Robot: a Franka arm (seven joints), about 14 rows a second.
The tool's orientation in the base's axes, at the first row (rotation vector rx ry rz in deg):
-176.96, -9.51, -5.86
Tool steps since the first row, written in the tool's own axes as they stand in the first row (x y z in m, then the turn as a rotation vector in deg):
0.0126, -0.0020, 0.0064, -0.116, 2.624, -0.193
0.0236, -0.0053, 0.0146, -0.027, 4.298, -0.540
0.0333, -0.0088, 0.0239, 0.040, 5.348, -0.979
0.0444, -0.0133, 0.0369, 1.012, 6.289, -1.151
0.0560, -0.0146, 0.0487, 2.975, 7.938, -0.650
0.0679, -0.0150, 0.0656, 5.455, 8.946, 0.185
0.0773, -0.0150, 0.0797, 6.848, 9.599, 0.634
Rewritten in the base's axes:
0.0127, 0.0036, -0.0054, 0.158, -2.628, 0.071
0.0238, 0.0085, -0.0127, 0.406, -4.299, 0.350
0.0336, 0.0135, -0.0212, 0.558, -5.356, 0.747
0.0449, 0.0197, -0.0332, 1.614, -6.197, 0.944
0.0571, 0.0229, -0.0441, 3.772, -7.603, 0.508
0.0699, 0.0254, -0.0601, 6.395, -8.300, -0.198
0.0801, 0.0271, -0.0735, 7.876, -8.779, -0.578

